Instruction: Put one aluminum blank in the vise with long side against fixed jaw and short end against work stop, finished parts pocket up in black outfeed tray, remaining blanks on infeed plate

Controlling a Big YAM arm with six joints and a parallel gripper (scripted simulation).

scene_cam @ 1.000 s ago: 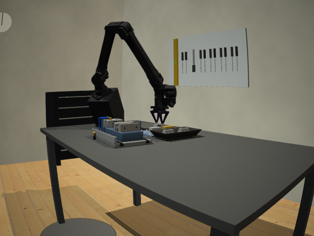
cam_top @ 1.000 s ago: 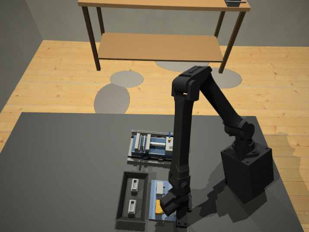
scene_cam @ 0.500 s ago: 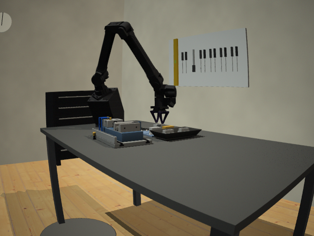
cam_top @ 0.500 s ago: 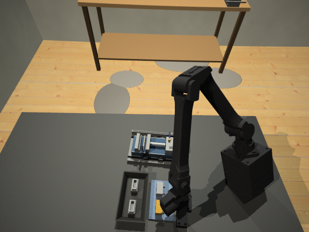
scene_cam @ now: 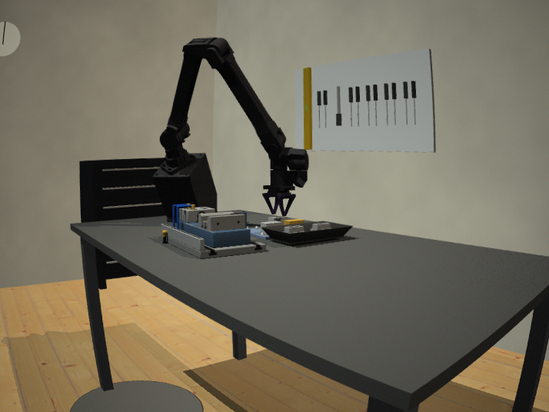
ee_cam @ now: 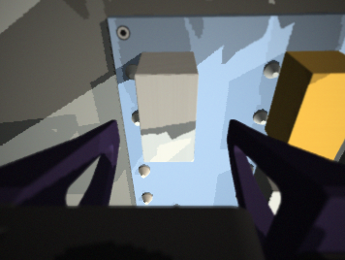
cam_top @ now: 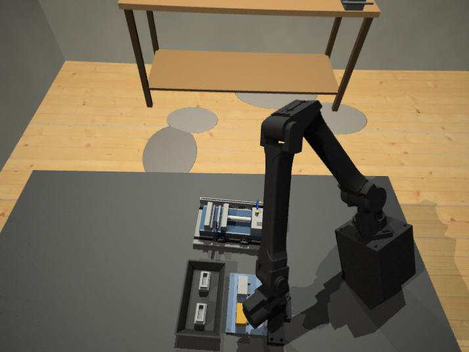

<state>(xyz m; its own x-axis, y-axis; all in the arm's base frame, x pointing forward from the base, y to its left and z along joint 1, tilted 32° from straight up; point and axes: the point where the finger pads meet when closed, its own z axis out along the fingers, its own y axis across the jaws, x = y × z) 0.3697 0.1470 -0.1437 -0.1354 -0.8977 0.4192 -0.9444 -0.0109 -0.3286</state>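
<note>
The gray aluminum blank is 30 mm below my hand. Round my hand: brass blank (90 mm ahead, 10 mm to the right, 30 mm below); infeed plate (40 mm ahead, 50 mm to the right, 60 mm below); work stop rod (160 mm ahead, 300 mm to the right, 30 mm above).
</note>
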